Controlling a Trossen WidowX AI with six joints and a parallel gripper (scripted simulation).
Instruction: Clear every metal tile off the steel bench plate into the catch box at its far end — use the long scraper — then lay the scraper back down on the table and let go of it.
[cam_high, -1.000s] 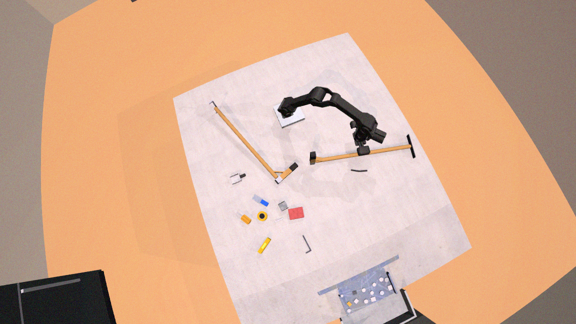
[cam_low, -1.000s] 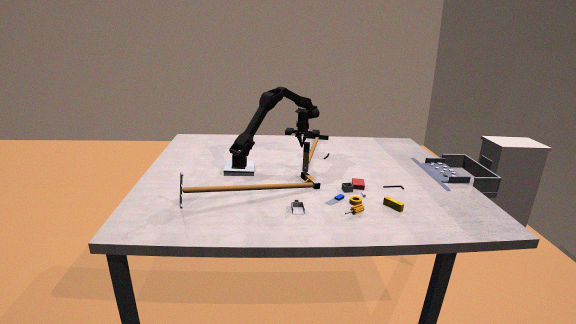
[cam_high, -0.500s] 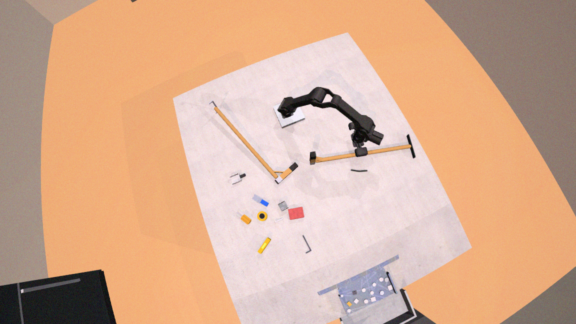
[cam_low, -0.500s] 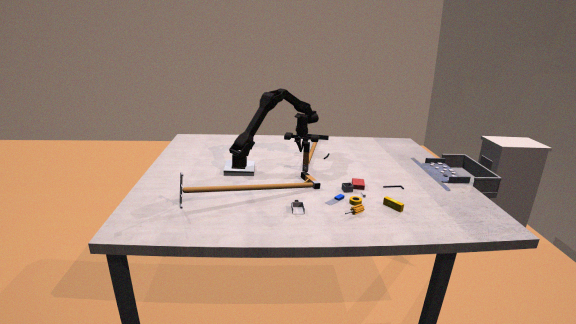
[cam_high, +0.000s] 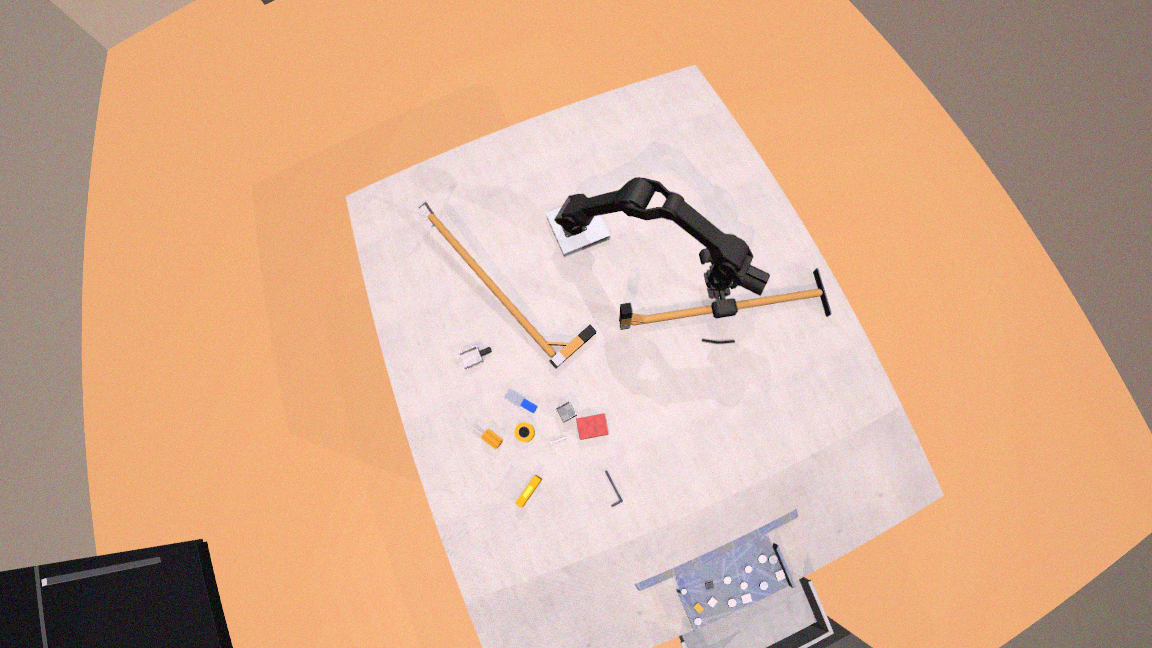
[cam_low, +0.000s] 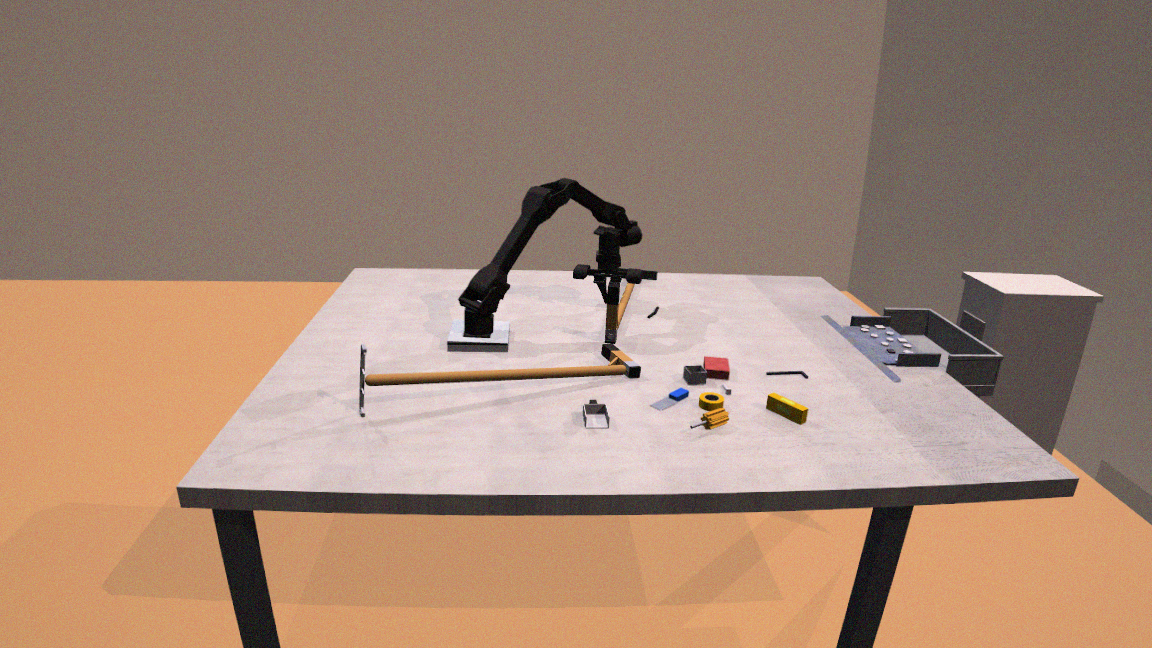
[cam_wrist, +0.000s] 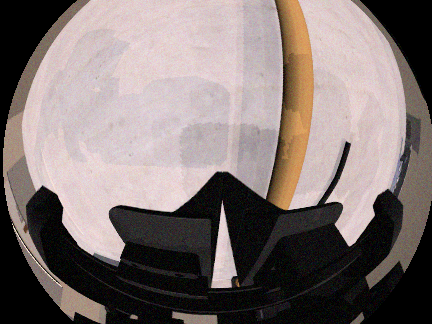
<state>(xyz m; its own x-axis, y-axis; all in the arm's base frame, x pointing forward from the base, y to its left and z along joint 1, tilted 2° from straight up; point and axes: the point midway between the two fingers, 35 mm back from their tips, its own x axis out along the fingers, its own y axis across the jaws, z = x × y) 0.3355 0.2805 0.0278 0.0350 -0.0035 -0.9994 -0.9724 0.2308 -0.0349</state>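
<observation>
My gripper tip is 50 mm below the long scraper, 50 mm short of it and 20 mm to the right of it. Round my gripper tip: grey box: 490 mm to the right, 150 mm ahead, 10 mm below; then blue piece: 590 mm to the right, 80 mm ahead, 10 mm below; then red block: 440 mm to the right, 210 mm ahead.
</observation>
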